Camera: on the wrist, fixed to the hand. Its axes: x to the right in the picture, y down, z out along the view.
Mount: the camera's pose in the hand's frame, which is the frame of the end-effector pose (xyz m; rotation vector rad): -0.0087 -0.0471 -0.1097 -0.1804 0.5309 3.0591
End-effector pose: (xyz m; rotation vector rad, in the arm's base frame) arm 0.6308 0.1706 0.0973 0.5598 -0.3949 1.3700
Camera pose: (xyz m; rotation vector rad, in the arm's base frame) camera 0.6695 0.2231 -0.0031 0.7550 0.3898 -1.7765
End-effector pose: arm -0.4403 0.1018 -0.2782 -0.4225 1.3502 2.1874
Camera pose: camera -0.4070 0.0185 -0.3574 -0.6976 -0.3326 -0.5734
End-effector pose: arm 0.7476 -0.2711 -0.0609 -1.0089 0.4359 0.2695
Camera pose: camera 0.7345 -0.3896 -0.0715 -0.3536 -1.7282 -2.1607
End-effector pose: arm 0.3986 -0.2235 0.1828 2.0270 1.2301 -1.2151
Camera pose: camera 0.4043 -0.1226 0.2470 1.2988 -1.6498 0.9529
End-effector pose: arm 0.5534 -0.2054 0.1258 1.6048 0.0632 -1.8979
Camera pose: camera 0.6257 -0.1174 0.0891 0.3019 -1.1022 0.8988
